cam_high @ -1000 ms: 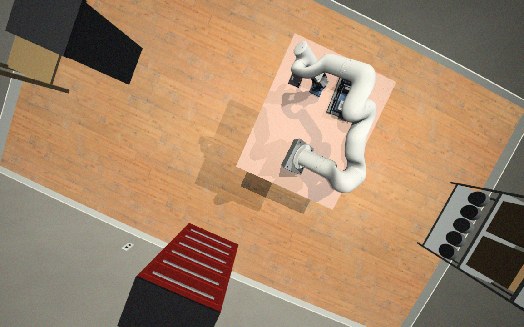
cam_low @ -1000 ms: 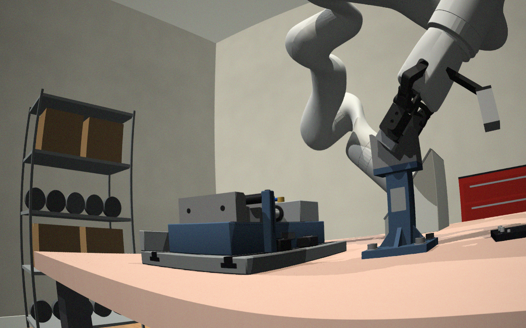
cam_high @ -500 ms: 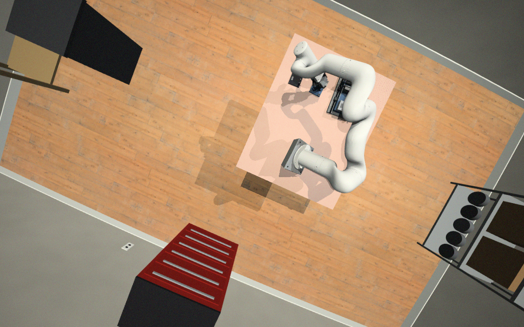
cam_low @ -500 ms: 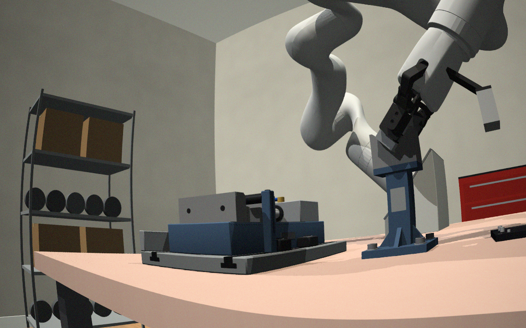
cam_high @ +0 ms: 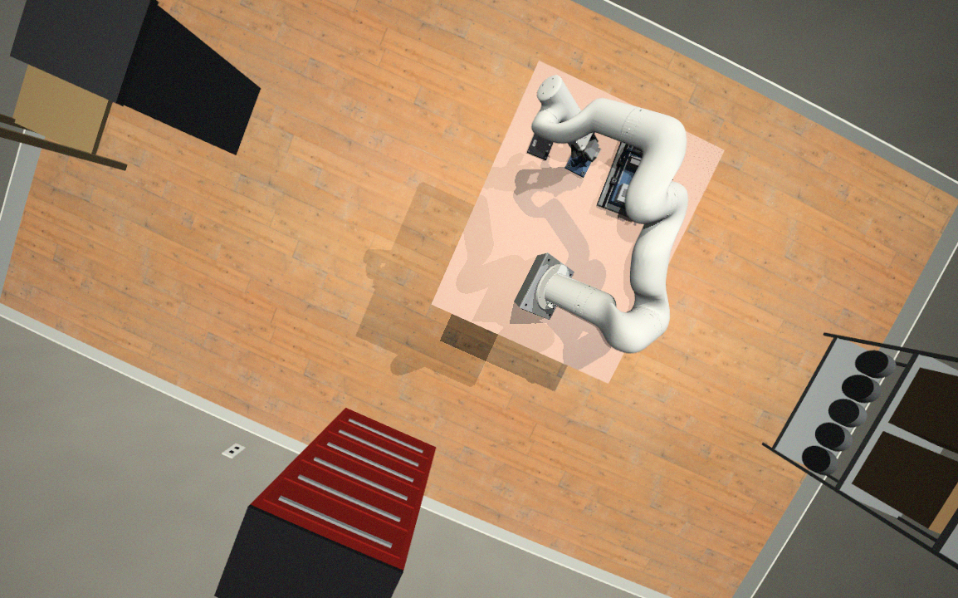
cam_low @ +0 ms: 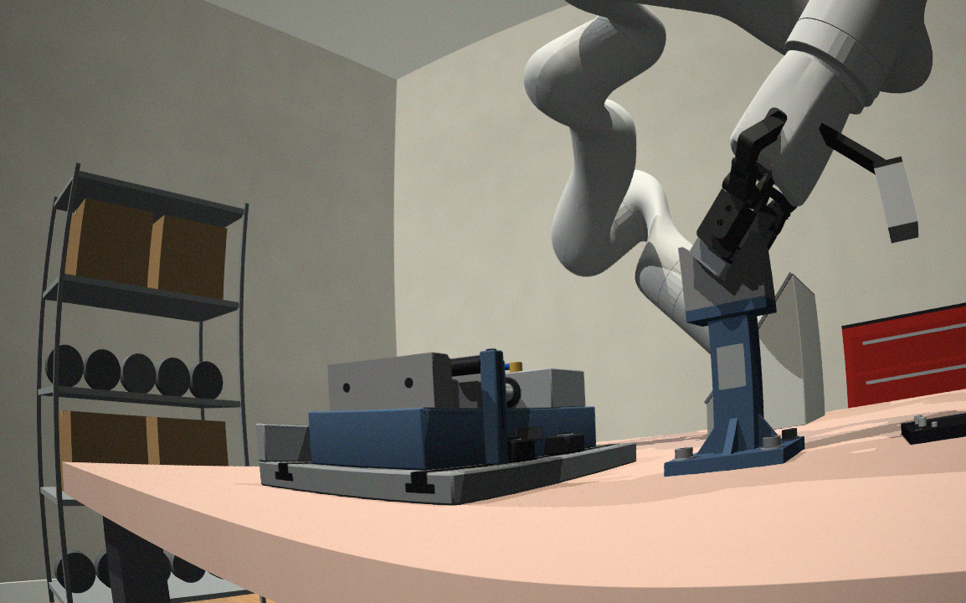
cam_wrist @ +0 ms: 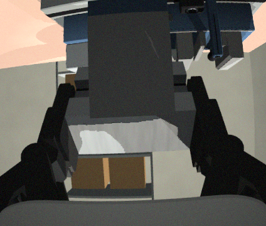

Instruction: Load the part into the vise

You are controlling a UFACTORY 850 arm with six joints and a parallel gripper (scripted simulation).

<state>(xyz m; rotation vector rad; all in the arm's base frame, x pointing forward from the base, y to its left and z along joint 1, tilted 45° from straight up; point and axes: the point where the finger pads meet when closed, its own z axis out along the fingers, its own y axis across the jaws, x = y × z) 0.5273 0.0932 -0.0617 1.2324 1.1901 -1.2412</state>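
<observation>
Now: the part 1 cm below my hand. Also, from my hand: cylinder rod 24 cm to the right, 9 cm below, 1 cm ahead; black infeed plate 17 cm to the left, 16 cm below; work stop rod 18 cm to the right, 10 cm ahead, 7 cm below.
</observation>
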